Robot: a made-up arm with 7 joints. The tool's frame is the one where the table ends. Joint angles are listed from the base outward.
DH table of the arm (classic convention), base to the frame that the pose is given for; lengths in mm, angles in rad. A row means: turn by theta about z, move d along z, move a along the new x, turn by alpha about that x. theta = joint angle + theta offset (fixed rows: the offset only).
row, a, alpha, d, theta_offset
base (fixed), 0, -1.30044, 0, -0.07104
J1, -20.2, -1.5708, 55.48, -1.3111
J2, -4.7, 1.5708, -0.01, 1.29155
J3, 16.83, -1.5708, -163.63, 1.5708
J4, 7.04, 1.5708, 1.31, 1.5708
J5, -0.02, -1.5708, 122.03, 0
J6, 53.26, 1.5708, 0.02, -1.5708
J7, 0, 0, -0.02, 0
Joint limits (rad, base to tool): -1.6..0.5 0..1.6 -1.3..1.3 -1.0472..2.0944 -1.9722..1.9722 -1.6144..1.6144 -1.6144..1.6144
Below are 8 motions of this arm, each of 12 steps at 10 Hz.
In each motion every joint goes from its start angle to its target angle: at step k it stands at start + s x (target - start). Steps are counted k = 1, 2, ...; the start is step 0. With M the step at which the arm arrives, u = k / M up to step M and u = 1 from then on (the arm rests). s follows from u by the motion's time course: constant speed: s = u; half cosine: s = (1 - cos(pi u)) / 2; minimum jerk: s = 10 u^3 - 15 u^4 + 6 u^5.
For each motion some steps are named. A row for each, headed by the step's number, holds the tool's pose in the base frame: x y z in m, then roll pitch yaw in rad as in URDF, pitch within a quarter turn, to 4 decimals.
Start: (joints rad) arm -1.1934 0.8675 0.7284 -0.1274 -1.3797 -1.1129 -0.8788
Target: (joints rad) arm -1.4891 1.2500 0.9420 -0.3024 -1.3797 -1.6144 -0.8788
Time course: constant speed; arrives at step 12
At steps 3, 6, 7, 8, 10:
3: 0.0833 0.2312 0.1119 3.0906 -0.1730 -2.8531
6: 0.0532 0.2290 0.1136 -3.0774 0.0719 -2.7731
7: 0.0437 0.2278 0.1129 -3.0347 0.1529 -2.7423
8: 0.0346 0.2265 0.1117 -2.9891 0.2332 -2.7088
10: 0.0176 0.2233 0.1078 -2.8873 0.3912 -2.6310

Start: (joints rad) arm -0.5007 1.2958 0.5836 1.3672 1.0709 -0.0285 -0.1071
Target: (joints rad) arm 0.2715 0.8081 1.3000 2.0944 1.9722 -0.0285 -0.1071
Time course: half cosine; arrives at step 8
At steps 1, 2, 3, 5, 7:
1: 0.0979 0.3803 -0.0674 1.8267 0.2702 1.2594
2: 0.0737 0.3786 -0.0976 1.9381 0.3889 1.3635
3: 0.0315 0.3687 -0.1388 2.1386 0.5554 1.5510
5: -0.0825 0.3095 -0.2046 2.8107 0.8294 2.2056
7: -0.1571 0.2418 -0.2189 -2.8979 0.8589 2.8005

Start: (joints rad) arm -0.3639 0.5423 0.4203 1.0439 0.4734 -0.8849 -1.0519
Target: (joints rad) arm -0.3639 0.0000 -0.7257 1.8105 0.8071 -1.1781 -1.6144
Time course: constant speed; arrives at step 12
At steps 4, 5, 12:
4: 0.1302 0.1371 -0.2825 -0.2627 0.6224 -1.8468
5: 0.1176 0.1174 -0.2932 -0.3734 0.5456 -2.0545
12: 0.0185 0.0278 -0.3128 -0.5443 -0.0951 3.0558

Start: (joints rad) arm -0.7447 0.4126 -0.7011 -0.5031 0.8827 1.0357 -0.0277
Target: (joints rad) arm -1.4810 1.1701 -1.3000 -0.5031 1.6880 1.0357 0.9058
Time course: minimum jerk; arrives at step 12
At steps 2, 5, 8, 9, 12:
2: 0.2048 0.0019 -0.0589 1.1925 -0.3185 -0.0710
5: 0.2076 0.0050 -0.0258 1.6923 -0.9639 -0.3057
8: 0.2026 0.0178 0.0150 -2.5953 -0.9016 -2.1341
9: 0.2001 0.0226 0.0236 -2.4404 -0.6857 -2.2672
12: 0.1974 0.0281 0.0316 -2.3542 -0.4676 -2.3373

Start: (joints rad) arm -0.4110 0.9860 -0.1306 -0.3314 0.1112 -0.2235 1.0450
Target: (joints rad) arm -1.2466 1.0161 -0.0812 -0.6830 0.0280 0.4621 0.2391
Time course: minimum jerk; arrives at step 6
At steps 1, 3, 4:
1: 0.2033 0.1098 -0.0439 0.5108 -1.1677 0.2215
3: 0.2060 0.0842 0.0414 1.0203 -1.2194 -0.3191
4: 0.1880 0.0712 0.0889 1.3256 -1.1932 -0.6332

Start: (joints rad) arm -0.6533 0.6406 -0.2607 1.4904 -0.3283 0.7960 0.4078
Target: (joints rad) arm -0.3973 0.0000 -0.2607 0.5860 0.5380 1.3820 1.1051
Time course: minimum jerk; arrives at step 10
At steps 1, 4, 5, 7, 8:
1: 0.1280 0.2343 -0.2518 1.8085 0.5882 1.9630
4: 0.1386 0.1755 -0.2774 1.9487 0.4222 1.6622
5: 0.1421 0.1393 -0.2843 1.9634 0.3203 1.4658
7: 0.1449 0.0754 -0.2791 1.9101 0.0819 1.1715
8: 0.1449 0.0575 -0.2728 1.8825 -0.0088 1.1147

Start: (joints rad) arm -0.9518 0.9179 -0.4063 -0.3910 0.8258 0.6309 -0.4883
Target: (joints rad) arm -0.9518 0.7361 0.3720 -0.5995 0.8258 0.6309 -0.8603
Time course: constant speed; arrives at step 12
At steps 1, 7, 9, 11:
1: 0.2321 0.0802 0.0324 1.6114 -0.2018 -0.1301
7: 0.2016 0.1128 0.0750 1.3551 -0.3438 -0.0202
9: 0.1885 0.1261 0.0834 1.2660 -0.3835 0.0262
11: 0.1743 0.1399 0.0887 1.1751 -0.4186 0.0779

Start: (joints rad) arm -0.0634 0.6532 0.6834 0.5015 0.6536 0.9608 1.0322
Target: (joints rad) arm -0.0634 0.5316 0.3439 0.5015 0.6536 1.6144 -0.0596
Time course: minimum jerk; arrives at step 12
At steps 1, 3, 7, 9, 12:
1: 0.0583 0.3096 -0.1696 1.5519 -0.6899 1.8230
3: 0.0573 0.3046 -0.1748 1.6075 -0.5720 1.8276
7: 0.0512 0.2733 -0.1988 1.8597 0.0199 2.0505
9: 0.0482 0.2579 -0.2066 1.9800 0.2273 2.2339
12: 0.0469 0.2512 -0.2095 2.0358 0.3027 2.3266

